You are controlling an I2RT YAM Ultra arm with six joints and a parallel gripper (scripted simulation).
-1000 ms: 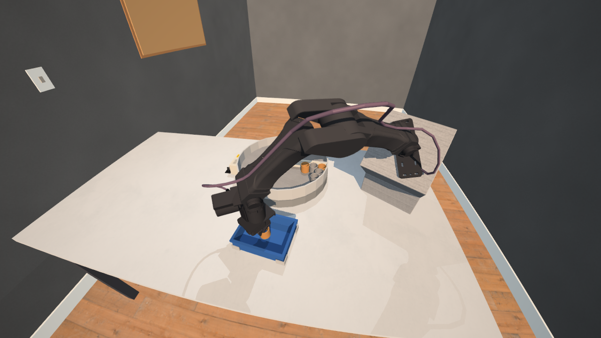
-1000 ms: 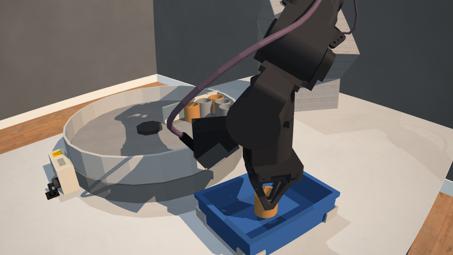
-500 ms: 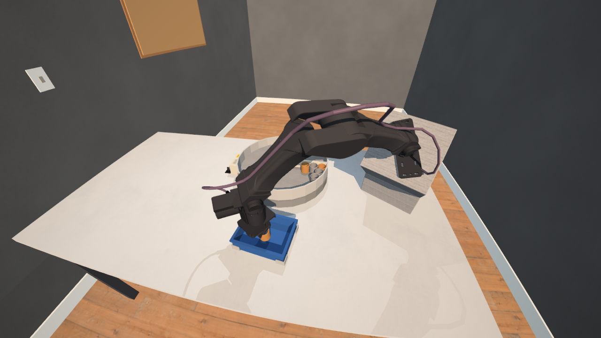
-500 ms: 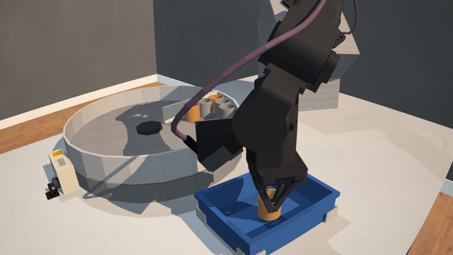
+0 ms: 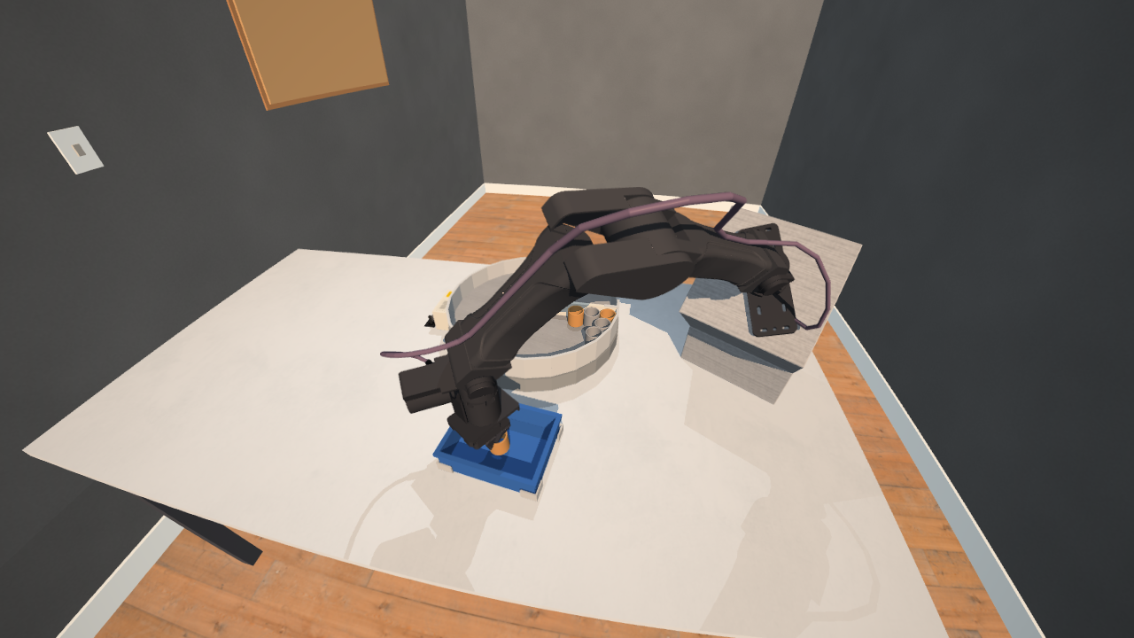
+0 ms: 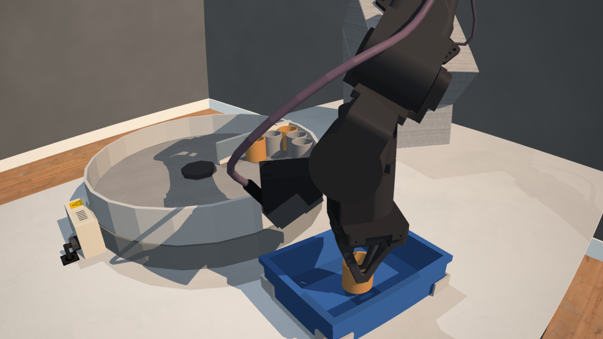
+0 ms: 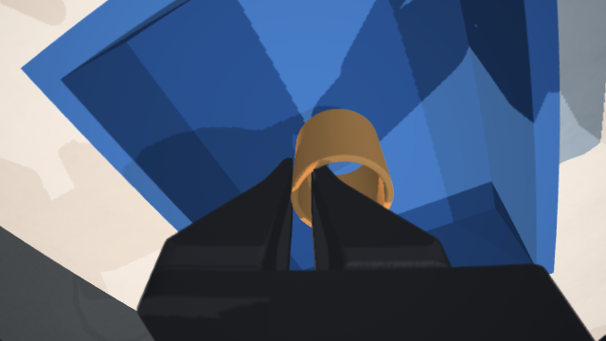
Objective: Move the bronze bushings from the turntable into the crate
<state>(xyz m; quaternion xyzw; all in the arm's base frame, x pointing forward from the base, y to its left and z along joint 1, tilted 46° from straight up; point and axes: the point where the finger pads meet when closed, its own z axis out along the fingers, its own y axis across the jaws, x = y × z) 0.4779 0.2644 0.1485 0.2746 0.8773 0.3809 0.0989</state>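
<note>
Now: hand 10 mm past the blue crate, 20 mm to the left of it and 20 mm above it. The rest, counted from my hand: round turntable: 50 mm ahead, 370 mm to the right, 10 mm above.
</note>
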